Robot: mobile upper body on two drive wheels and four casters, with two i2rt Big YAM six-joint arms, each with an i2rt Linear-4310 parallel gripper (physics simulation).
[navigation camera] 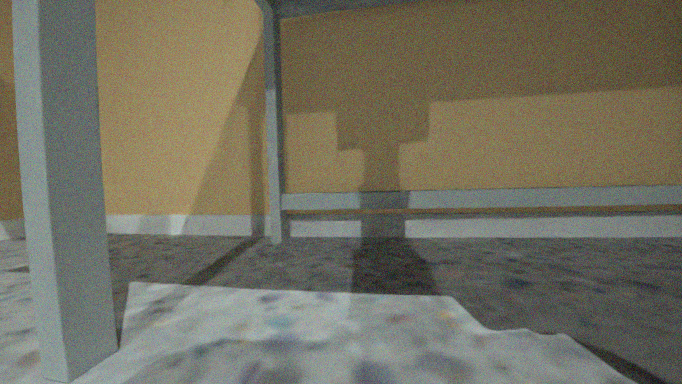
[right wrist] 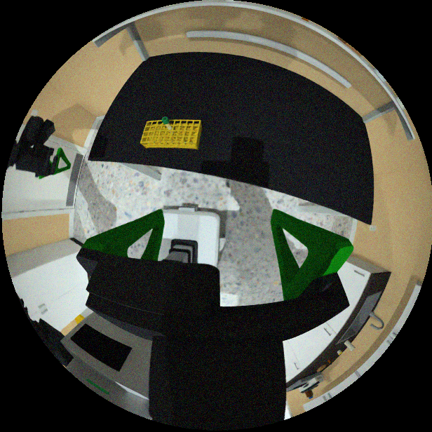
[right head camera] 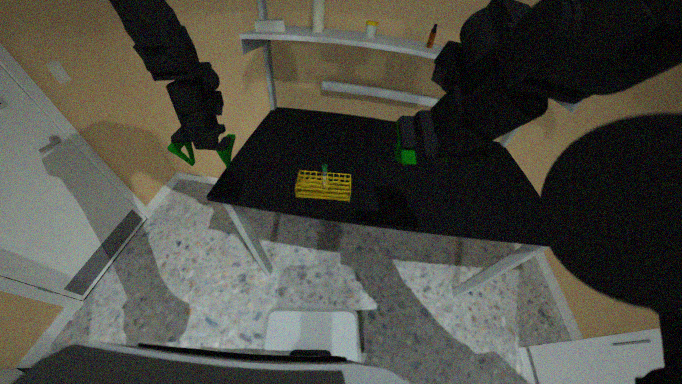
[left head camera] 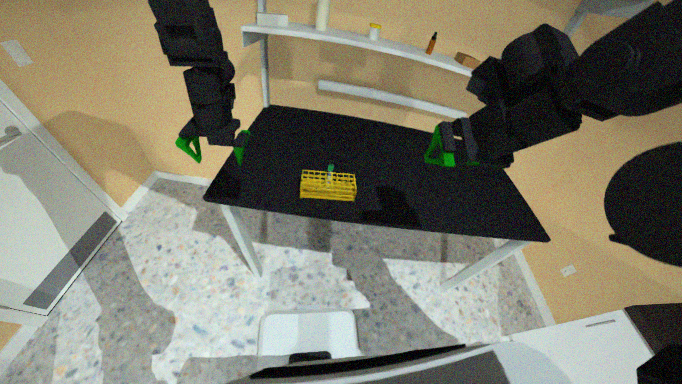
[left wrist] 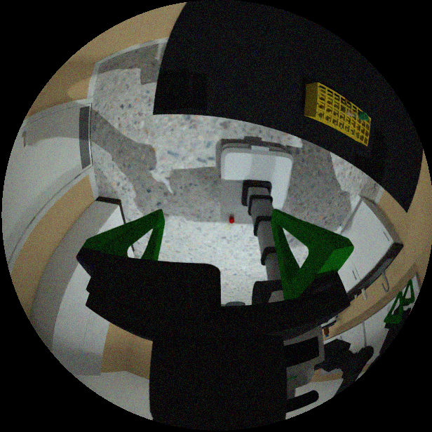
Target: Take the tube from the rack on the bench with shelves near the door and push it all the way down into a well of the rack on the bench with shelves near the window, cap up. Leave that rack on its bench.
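Places are measured from the left arm's base along level axes (x ahead, y left, z up), in centimetres.
Pixels of known places: left gripper, fingertip midpoint: (right head camera: 211,165) (left head camera: 220,163); right gripper, fingertip midpoint: (right head camera: 421,157) (left head camera: 446,159).
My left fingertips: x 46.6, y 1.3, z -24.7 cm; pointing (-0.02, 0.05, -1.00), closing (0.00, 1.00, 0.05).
Note:
Ahead of a thing's pixels: the offset from my left fingertips to its top centre. "spot": to the spot under its first point. Level surfaces: height alone.
A yellow wire rack {dx +14.8, dy -28.8, dz -19.1 cm} (left head camera: 328,192) (right head camera: 323,192) (left wrist: 336,111) (right wrist: 171,137) stands on the black-topped bench {dz -24.8 cm} (left head camera: 480,210) (right head camera: 480,210) near the door. A clear tube with a green cap {dx +15.9, dy -28.9, dz -12.9 cm} (left head camera: 330,168) (right head camera: 324,168) (left wrist: 363,116) (right wrist: 165,120) stands in its back row, cap up. My left gripper (left head camera: 220,161) (right head camera: 211,164) (left wrist: 217,214) is open and empty, high by the bench's left end, left of the rack. My right gripper (right wrist: 217,214) is open and empty, right of the rack; in the head views one finger is largely hidden. The rack near the window does not show.
A shelf {spot: dx +53.2, dy -32.2, dz +20.9 cm} (left head camera: 345,37) (right head camera: 345,41) above the bench's back holds a white box {spot: dx +61.3, dy -3.6, dz +22.7 cm} (left head camera: 272,20), a yellow-capped jar {spot: dx +60.7, dy -44.9, dz +23.9 cm} (left head camera: 374,32) and an orange bottle {spot: dx +56.9, dy -69.8, dz +25.0 cm} (left head camera: 431,44). A door (left head camera: 35,215) is at left, a white cabinet (left head camera: 575,340) at lower right. A bench leg {spot: dx +14.4, dy +8.6, dz -95.4 cm} (navigation camera: 75,200) stands close in the navigation view.

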